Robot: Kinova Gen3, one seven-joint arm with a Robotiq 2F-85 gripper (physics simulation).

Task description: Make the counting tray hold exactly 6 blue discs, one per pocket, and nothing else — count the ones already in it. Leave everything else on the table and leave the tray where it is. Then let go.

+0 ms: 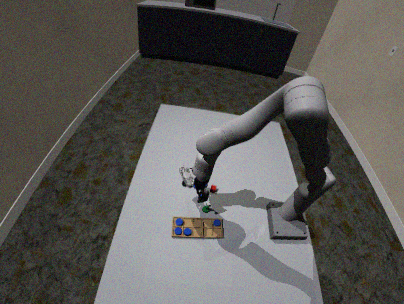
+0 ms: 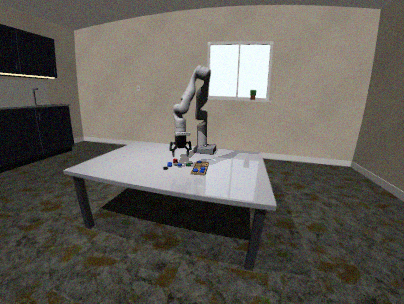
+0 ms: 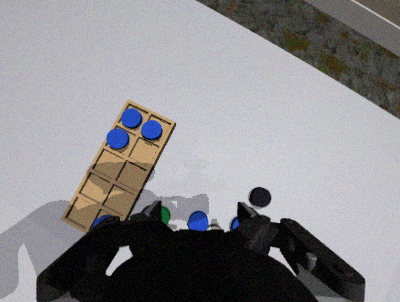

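Note:
The wooden counting tray lies flat with four blue discs in separate pockets. Three sit at one end: a corner disc, a second corner disc and a disc beside the first. The fourth disc is at the other end. Two loose blue discs lie on the table: one shows between the fingertips, the other is partly behind a finger. My gripper is open and empty above the table, beside the tray.
A green piece lies between the tray and the loose blue discs. A red piece and a black disc are on the table nearby. A small pale thing is too hidden to identify.

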